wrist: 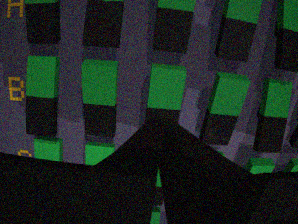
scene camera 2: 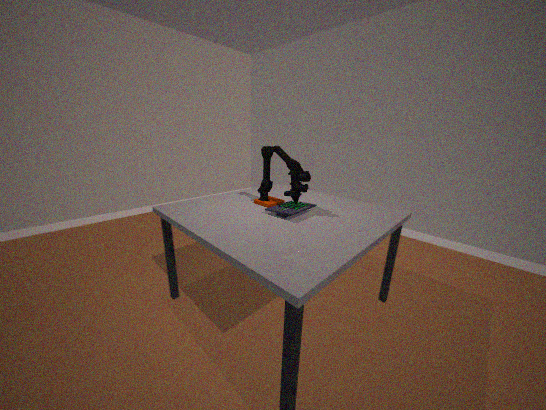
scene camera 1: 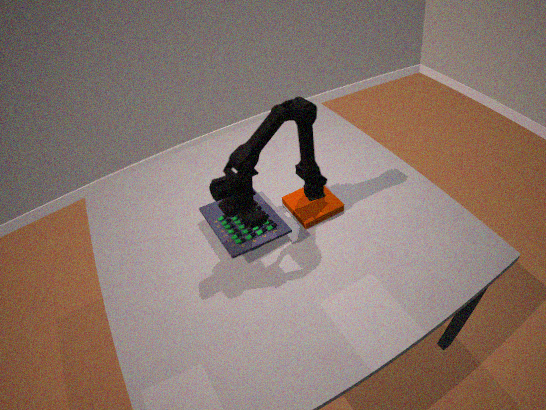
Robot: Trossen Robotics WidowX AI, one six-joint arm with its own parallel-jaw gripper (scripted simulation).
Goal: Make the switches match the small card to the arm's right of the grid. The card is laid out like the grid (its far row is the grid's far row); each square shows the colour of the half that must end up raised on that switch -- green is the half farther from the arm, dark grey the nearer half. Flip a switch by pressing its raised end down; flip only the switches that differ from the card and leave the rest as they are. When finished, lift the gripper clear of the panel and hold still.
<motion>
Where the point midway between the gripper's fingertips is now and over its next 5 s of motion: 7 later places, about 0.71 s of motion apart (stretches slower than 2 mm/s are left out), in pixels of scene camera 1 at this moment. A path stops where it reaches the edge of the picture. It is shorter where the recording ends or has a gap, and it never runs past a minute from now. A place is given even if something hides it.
My gripper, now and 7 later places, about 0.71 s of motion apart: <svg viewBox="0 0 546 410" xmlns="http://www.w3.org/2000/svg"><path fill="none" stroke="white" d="M246 225L260 216L263 226L264 229L264 229L262 220L239 198L240 206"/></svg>
</motion>
